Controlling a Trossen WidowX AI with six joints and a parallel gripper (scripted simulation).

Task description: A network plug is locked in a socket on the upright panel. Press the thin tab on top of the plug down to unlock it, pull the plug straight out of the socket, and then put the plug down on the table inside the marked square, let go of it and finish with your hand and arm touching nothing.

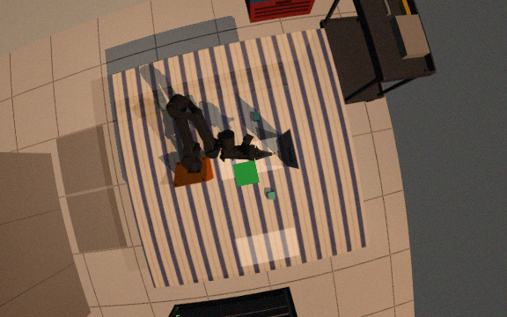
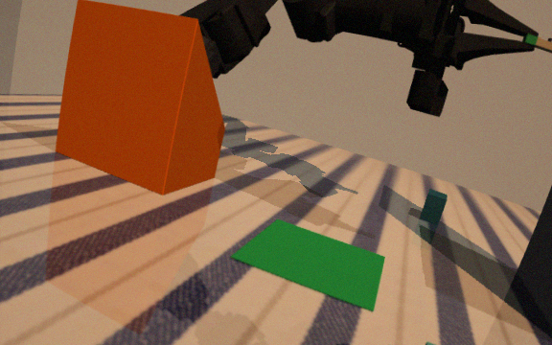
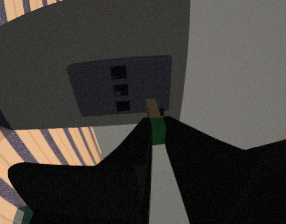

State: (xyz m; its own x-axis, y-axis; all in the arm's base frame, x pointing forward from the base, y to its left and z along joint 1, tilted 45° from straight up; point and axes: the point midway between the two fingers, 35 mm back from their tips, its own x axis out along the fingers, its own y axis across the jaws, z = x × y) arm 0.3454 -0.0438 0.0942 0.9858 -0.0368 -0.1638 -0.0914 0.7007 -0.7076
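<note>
The green marked square is 13 cm behind my gripper tip, 9 cm to the right of it and 24 cm below it. From my gripper tip the other things lie so: network plug (1 cm ahead); then dark upright panel (10 cm ahead, 11 cm below).
</note>
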